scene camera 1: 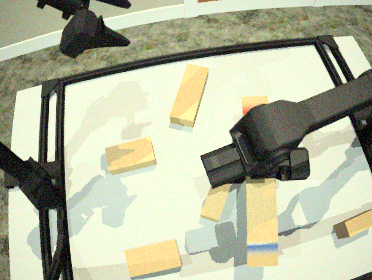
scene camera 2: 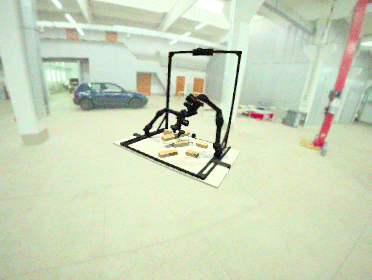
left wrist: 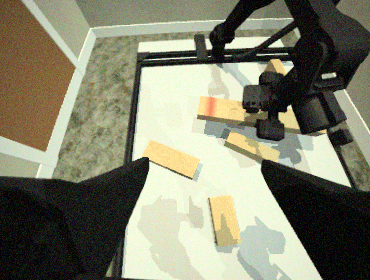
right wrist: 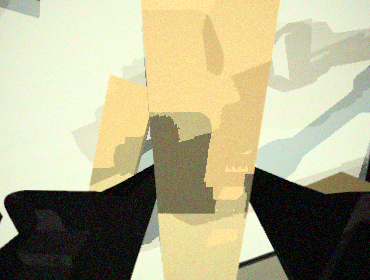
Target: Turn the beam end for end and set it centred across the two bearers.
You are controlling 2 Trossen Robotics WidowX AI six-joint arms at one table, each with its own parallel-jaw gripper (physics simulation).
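Frame: origin at the left arm's base, x ahead, y left, z up, level; millimetres.
Seen in the pictures: left gripper, fingertip midpoint: [scene camera 1: 129,24] [scene camera 2: 183,118] [left wrist: 204,163]; right gripper, fingertip midpoint: [scene camera 2: 176,136] [left wrist: 256,117] [right wrist: 199,167]; left arm's base, link origin: [scene camera 1: 50,197] [scene camera 2: 217,157]; right arm's base, link origin: [scene camera 1: 371,133] [scene camera 2: 146,135] [left wrist: 217,54].
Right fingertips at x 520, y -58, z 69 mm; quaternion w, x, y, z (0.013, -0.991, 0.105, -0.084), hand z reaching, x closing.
Offsets run from my right fingertips to a thing's top centre.
The long wooden beam {dx -2, dy -6, dz +36 mm} [scene camera 1: 262,215] [left wrist: 230,111] [right wrist: 200,75] has a red band near one end and a blue band near the other. In scene camera 1 its red end is at the top and its blue end at the bottom. My right gripper [scene camera 1: 262,176] [left wrist: 256,117] [right wrist: 199,167] is shut on its middle and holds it above the table. My left gripper [scene camera 1: 129,24] [left wrist: 204,163] is open and empty, away from the beam. Several plain blocks lie on the table, among them two short ones {dx -287, dy +131, dz -50 mm} [scene camera 1: 131,156] {dx -269, dy -130, dz -50 mm} [scene camera 1: 152,257]; which two are the bearers I cannot tell.
A narrow block {dx -82, dy +11, dz -44 mm} [scene camera 1: 215,204] [left wrist: 250,147] [right wrist: 117,130] lies close beside the beam. A longer block {dx -104, dy +279, dz -50 mm} [scene camera 1: 190,95] [left wrist: 172,160] lies at the upper middle in scene camera 1, another block {dx +240, dy -169, dz -25 mm} [scene camera 1: 356,224] at the lower right. A black frame [scene camera 1: 190,58] edges the table.
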